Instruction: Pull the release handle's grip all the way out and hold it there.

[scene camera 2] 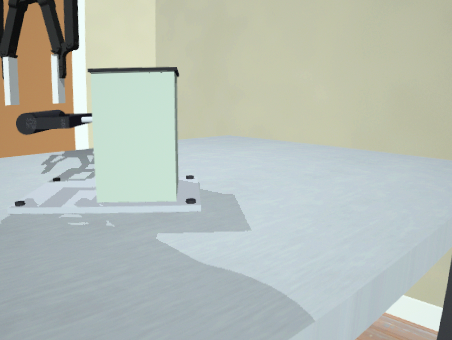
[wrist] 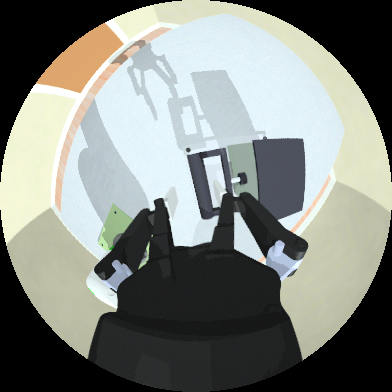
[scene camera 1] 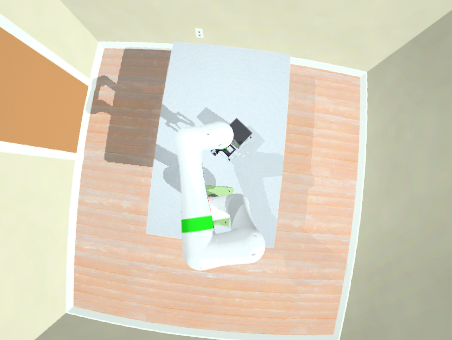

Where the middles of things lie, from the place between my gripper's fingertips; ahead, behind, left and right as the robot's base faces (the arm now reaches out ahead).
Now: the base plate (wrist: 221, 142) 9 cm ahead of my hand, 5 cm to the right of it and 13 cm below it.
